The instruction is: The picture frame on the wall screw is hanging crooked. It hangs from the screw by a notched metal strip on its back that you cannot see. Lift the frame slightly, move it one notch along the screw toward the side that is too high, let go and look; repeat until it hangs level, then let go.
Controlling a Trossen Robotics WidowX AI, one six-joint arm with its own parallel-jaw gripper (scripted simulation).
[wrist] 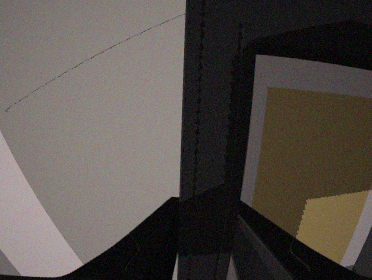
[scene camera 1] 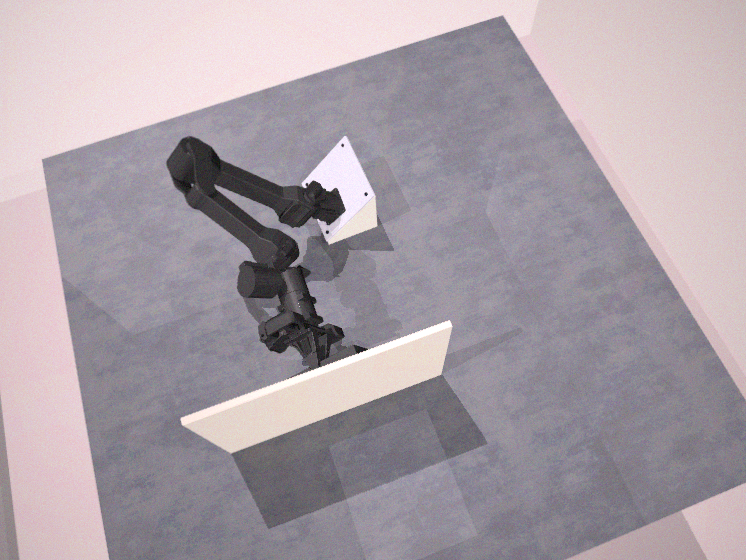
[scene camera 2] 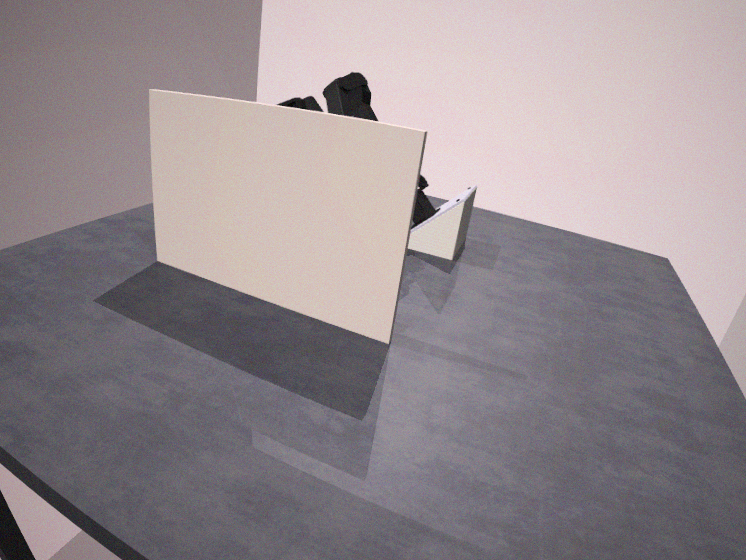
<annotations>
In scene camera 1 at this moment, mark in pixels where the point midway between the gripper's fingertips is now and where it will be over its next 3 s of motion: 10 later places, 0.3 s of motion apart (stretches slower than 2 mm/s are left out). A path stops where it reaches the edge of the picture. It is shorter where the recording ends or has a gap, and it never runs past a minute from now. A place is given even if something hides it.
The gripper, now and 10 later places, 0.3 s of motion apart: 320,373; 321,373; 316,365; 304,340; 302,324; 293,312; 288,305; 286,303; 287,306; 300,313; 299,313
</annotations>
